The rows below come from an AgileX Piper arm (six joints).
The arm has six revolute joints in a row. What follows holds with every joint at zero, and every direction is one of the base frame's.
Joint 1 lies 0.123 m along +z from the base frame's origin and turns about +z.
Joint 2 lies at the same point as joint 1 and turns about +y.
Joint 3 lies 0.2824 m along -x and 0.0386 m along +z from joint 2 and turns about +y.
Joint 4 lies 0.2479 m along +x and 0.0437 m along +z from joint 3 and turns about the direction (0.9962, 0, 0.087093).
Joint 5 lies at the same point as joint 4 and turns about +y.
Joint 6 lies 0.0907 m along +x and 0.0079 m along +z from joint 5 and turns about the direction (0.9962, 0, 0.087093).
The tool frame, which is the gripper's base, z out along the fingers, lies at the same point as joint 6; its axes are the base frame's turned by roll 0, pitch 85 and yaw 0 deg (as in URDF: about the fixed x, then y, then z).
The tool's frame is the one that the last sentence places.
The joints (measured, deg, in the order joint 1, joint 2, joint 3, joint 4, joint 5, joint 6), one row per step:
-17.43 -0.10 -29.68 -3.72 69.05 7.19
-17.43 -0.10 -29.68 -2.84 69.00 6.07
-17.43 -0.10 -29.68 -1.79 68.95 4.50
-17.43 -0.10 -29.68 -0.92 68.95 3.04
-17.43 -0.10 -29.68 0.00 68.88 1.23
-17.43 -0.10 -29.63 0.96 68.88 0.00
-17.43 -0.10 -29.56 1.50 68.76 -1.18
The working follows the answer.
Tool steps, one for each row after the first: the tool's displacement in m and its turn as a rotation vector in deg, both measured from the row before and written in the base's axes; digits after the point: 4 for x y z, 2 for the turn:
0.0005 0.0012 0.0000 -0.19 0.07 1.13
0.0005 0.0015 0.0000 -0.41 0.14 1.48
0.0004 0.0012 0.0000 -0.46 0.18 1.32
0.0005 0.0013 0.0001 -0.73 0.17 1.54
0.0005 0.0013 -0.0002 -0.21 0.11 1.24
0.0005 0.0007 -0.0002 -0.53 0.09 0.97

Tool pose at each row, in the base's axes (x y z in m, rotation vector in deg; rounded; the steps above come from the unrounded poses):
-0.0149 -0.0011 0.2710 27.08 121.50 -10.39
-0.0144 0.0001 0.2710 25.75 121.76 -9.97
-0.0139 0.0016 0.2710 23.92 122.10 -9.59
-0.0135 0.0028 0.2710 22.24 122.42 -9.37
-0.0130 0.0041 0.2711 20.16 122.71 -9.30
-0.0125 0.0054 0.2709 18.71 122.96 -8.83
-0.0120 0.0061 0.2707 17.36 123.10 -8.86

